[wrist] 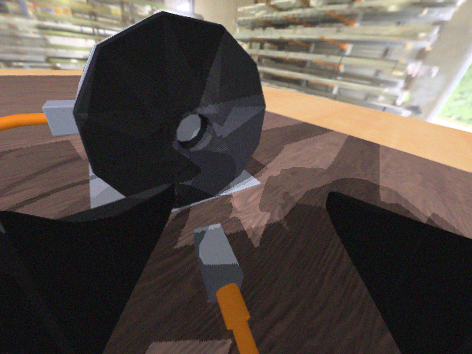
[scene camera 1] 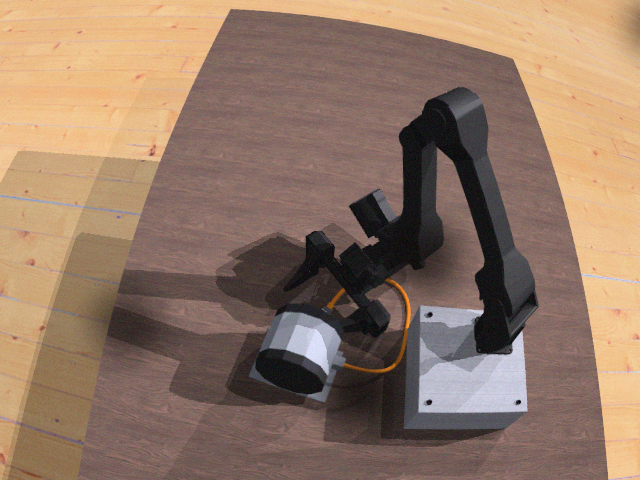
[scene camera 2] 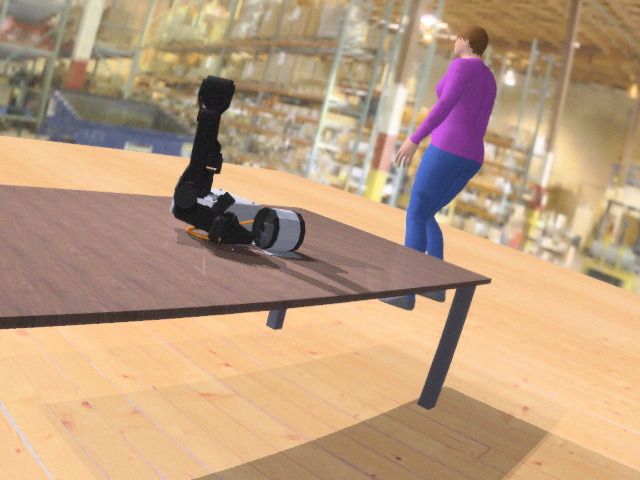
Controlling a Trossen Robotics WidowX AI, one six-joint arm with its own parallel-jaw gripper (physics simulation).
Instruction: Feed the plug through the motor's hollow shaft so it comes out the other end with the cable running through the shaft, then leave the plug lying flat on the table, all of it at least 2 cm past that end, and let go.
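Places are measured from the arm's base along level axes (x ahead, y left, z up), in millimetres.
Pixels of known places: gripper, fingertip midpoint: (wrist: 251, 195) (scene camera 2: 253, 240); arm's base, link origin: (scene camera 1: 493, 336).
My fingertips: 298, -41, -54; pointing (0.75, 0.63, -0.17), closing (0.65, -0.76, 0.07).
Ahead of a thing's pixels: the offset from my fingertips to its top centre, as dx, dy, dz. "pt": to the spot under its first point. Level surfaces: height alone.
The motor {-5, +81, +79} (scene camera 1: 305, 330) (scene camera 2: 289, 230) (wrist: 140, 80) lies with its shaft horizontal on a thin grey base. In the wrist view its black end face shows, with the open hollow shaft {pt +1, +58, +22} (wrist: 190, 129). The grey plug {-35, -8, -9} (wrist: 216, 255) (scene camera 1: 326, 310) lies on the table in front of that face, outside the shaft, pointing roughly at the motor. The orange cable (scene camera 1: 408, 320) (scene camera 2: 196, 233) (wrist: 245, 340) loops from the plug to the block on the motor's side. My gripper (wrist: 251, 195) (scene camera 1: 314, 308) is wide open, its fingers on either side of the plug, touching neither side of it.
The arm's grey mounting block (scene camera 1: 465, 382) stands right of the motor in scene camera 1, beyond the cable loop. The side block {pt -57, +94, +37} (scene camera 1: 338, 360) (wrist: 59, 118) sticks out from the motor. A person (scene camera 2: 460, 113) stands on the floor beyond the table {dz -23} (scene camera 2: 129, 279).
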